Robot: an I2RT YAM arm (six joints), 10 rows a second.
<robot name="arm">
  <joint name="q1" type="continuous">
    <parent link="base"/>
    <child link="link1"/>
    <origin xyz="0 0 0.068" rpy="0 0 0"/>
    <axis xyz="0 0 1"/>
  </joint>
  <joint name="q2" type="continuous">
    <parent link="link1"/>
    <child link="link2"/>
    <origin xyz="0.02 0.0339 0.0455" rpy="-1.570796 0 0"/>
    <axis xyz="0 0 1"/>
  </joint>
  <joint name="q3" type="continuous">
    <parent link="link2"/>
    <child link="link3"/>
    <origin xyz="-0.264 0 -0.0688" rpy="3.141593 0 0"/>
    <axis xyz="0 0 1"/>
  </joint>
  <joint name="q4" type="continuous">
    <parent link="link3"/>
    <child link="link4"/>
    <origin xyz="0.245 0.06 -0.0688" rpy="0 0 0"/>
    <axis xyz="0 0 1"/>
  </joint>
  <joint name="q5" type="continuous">
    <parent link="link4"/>
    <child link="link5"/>
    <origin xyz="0.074 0.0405 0.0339" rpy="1.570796 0 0"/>
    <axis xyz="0 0 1"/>
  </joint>
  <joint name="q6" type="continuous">
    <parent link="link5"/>
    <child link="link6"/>
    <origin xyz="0.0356 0 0.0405" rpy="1.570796 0 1.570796"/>
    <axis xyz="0 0 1"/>
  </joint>
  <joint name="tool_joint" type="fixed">
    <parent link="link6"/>
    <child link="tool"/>
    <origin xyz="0 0 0" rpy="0 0 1.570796"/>
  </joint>
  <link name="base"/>
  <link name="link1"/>
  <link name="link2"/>
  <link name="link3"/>
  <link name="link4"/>
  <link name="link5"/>
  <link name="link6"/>
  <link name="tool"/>
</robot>
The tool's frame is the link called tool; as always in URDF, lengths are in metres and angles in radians. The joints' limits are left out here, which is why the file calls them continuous.
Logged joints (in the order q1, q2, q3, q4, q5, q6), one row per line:
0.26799 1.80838 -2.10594 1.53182 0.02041 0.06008
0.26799 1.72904 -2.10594 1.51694 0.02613 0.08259
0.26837 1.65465 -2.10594 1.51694 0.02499 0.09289
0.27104 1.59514 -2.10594 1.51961 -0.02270 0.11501
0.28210 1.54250 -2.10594 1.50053 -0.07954 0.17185
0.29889 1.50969 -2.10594 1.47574 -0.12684 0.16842
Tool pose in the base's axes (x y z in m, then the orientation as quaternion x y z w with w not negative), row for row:
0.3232 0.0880 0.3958 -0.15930 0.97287 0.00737 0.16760
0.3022 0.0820 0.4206 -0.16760 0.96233 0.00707 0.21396
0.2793 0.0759 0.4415 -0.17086 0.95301 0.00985 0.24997
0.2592 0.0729 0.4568 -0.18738 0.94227 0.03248 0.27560
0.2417 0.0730 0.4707 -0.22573 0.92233 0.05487 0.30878
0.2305 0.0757 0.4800 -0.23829 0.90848 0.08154 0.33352
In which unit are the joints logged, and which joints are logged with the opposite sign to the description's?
The joints are logged in radians. Opposite sign: q3, q4, q6.
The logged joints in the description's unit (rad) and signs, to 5 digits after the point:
0.26799 1.80838 2.10594 -1.53182 0.02041 -0.06008
0.26799 1.72904 2.10594 -1.51694 0.02613 -0.08259
0.26837 1.65465 2.10594 -1.51694 0.02499 -0.09289
0.27104 1.59514 2.10594 -1.51961 -0.02270 -0.11501
0.28210 1.54250 2.10594 -1.50053 -0.07954 -0.17185
0.29889 1.50969 2.10594 -1.47574 -0.12684 -0.16842

